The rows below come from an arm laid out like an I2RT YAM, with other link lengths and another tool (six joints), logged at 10 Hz.
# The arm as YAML. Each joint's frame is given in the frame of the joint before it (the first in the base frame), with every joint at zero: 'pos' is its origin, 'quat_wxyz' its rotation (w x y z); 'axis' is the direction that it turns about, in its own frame. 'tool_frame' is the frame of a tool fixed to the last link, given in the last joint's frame.
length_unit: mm
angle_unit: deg
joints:
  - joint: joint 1
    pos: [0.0, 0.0, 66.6]
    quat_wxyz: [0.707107, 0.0, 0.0, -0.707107]
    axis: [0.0, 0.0, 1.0]
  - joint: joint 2
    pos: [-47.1, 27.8, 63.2]
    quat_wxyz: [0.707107, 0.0, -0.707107, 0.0]
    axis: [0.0, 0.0, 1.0]
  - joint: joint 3
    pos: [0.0, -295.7, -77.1]
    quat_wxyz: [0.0, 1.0, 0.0, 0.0]
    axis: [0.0, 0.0, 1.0]
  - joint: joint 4
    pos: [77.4, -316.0, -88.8]
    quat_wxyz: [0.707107, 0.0, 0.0, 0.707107]
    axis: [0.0, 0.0, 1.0]
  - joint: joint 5
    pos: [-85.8, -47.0, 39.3]
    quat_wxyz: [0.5, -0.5, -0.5, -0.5]
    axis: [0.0, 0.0, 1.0]
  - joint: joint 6
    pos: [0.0, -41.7, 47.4]
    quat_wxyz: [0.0, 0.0, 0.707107, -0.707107]
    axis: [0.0, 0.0, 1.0]
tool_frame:
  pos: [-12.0, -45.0, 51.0]
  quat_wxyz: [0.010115, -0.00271, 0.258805, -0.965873]
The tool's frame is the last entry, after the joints.
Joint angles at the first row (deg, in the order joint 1, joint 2, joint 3, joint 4, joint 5, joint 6):
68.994, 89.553, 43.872, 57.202, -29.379, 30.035
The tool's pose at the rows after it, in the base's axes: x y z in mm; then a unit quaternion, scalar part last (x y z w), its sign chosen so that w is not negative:
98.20, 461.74, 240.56, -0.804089, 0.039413, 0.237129, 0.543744
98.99, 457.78, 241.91, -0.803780, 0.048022, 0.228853, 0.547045
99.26, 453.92, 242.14, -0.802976, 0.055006, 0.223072, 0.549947
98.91, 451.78, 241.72, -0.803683, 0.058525, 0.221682, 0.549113
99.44, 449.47, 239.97, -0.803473, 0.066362, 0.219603, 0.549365
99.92, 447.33, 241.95, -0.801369, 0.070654, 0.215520, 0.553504
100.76, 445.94, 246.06, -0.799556, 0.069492, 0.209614, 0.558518
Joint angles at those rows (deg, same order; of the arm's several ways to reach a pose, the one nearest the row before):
68.994, 88.953, 43.315, 56.856, -28.272, 29.671
68.994, 87.820, 42.528, 56.399, -26.937, 29.145
68.994, 86.903, 41.672, 56.338, -25.880, 28.860
69.016, 86.376, 41.248, 55.963, -25.481, 28.771
68.994, 85.986, 40.645, 55.931, -24.616, 28.839
68.983, 85.354, 40.239, 56.044, -23.857, 28.743
68.908, 84.725, 40.178, 56.028, -23.604, 28.275

